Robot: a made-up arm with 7 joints. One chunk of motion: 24 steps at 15 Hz.
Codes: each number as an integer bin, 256 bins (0 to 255) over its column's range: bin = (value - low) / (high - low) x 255, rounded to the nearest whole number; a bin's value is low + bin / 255 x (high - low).
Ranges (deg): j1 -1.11..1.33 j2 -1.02..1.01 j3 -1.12..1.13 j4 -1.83..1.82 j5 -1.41..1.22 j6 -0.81..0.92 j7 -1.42..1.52
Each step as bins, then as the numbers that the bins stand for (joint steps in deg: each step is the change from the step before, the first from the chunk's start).
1 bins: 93 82 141 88 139 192 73
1 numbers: -0.220 -0.367 0.124 -0.570 0.024 0.493 -0.578
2 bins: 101 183 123 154 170 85 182
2 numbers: -0.144 0.437 -0.035 0.374 0.343 -0.233 0.678
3 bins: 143 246 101 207 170 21 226
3 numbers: 0.258 0.938 -0.229 1.133 0.343 -0.668 1.186
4 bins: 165 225 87 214 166 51 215
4 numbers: 0.469 0.771 -0.352 1.233 0.302 -0.464 1.059
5 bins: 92 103 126 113 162 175 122
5 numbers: -0.230 -0.200 -0.008 -0.213 0.261 0.377 -0.013
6 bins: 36 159 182 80 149 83 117
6 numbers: -0.766 0.246 0.486 -0.685 0.127 -0.247 -0.071
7 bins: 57 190 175 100 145 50 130
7 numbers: -0.565 0.493 0.424 -0.399 0.085 -0.471 0.079
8 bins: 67 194 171 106 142 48 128
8 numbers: -0.469 0.524 0.389 -0.313 0.055 -0.484 0.056
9 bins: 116 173 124 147 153 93 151
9 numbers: 0.000 0.357 -0.026 0.274 0.168 -0.179 0.321
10 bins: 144 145 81 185 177 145 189
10 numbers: 0.268 0.134 -0.405 0.818 0.416 0.174 0.759
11 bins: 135 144 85 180 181 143 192
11 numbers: 0.182 0.126 -0.370 0.746 0.457 0.160 0.794
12 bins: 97 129 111 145 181 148 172
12 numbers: -0.182 0.007 -0.141 0.245 0.457 0.194 0.563
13 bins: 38 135 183 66 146 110 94
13 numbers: -0.746 0.055 0.495 -0.885 0.096 -0.064 -0.336
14 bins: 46 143 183 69 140 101 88
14 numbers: -0.670 0.118 0.495 -0.842 0.034 -0.125 -0.405
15 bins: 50 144 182 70 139 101 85
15 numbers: -0.632 0.126 0.486 -0.828 0.024 -0.125 -0.440
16 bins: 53 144 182 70 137 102 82
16 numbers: -0.603 0.126 0.486 -0.828 0.003 -0.118 -0.475
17 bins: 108 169 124 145 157 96 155
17 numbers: -0.077 0.325 -0.026 0.245 0.209 -0.159 0.367
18 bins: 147 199 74 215 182 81 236
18 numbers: 0.297 0.564 -0.467 1.247 0.467 -0.260 1.301
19 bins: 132 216 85 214 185 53 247
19 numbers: 0.153 0.700 -0.370 1.233 0.498 -0.450 1.428
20 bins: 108 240 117 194 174 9 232
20 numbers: -0.077 0.891 -0.088 0.947 0.385 -0.749 1.255
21 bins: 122 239 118 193 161 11 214
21 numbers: 0.057 0.883 -0.079 0.933 0.251 -0.735 1.047
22 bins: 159 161 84 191 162 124 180
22 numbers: 0.411 0.262 -0.379 0.904 0.261 0.031 0.655
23 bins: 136 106 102 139 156 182 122
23 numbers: 0.191 -0.176 -0.220 0.160 0.199 0.425 -0.013
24 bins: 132 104 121 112 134 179 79
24 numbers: 0.153 -0.192 -0.052 -0.227 -0.028 0.404 -0.509
